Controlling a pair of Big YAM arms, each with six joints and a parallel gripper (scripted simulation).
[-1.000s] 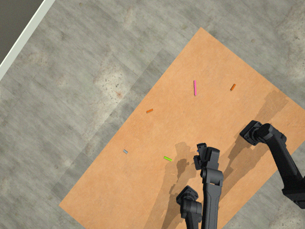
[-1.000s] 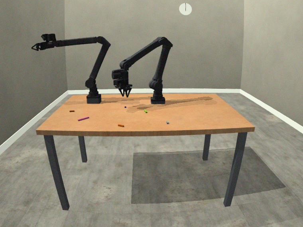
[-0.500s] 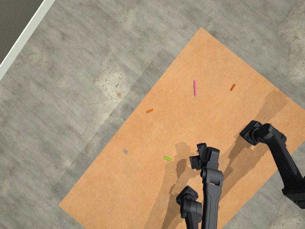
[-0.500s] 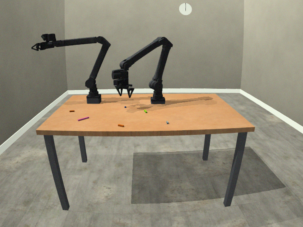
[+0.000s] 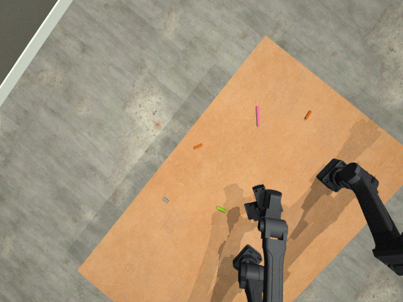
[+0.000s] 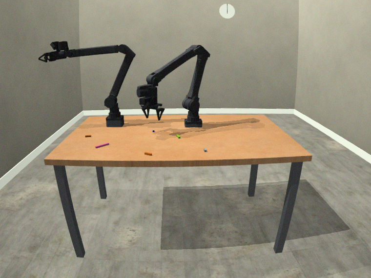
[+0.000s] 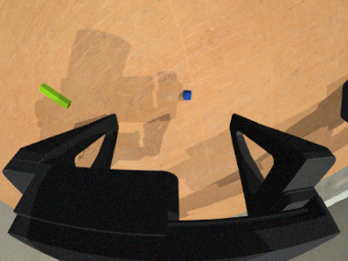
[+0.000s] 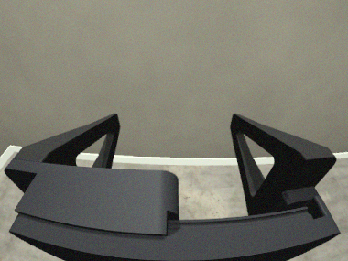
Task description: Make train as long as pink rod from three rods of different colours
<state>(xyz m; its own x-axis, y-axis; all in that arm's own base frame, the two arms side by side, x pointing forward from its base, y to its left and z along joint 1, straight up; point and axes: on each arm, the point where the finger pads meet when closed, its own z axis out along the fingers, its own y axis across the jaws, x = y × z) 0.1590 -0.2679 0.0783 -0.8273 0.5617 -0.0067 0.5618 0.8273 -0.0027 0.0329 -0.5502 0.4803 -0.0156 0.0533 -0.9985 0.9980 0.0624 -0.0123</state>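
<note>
Now: left hand 30 cm short of the grey rod, 31 cm to the right of it and 10 cm above it. From my left hand the other things lie so: pink rod 25 cm ahead, 27 cm to the right, 10 cm below; then lime rod 7 cm ahead, 16 cm to the left, 10 cm below; then blue rod 3 cm behind, 10 cm below.
</note>
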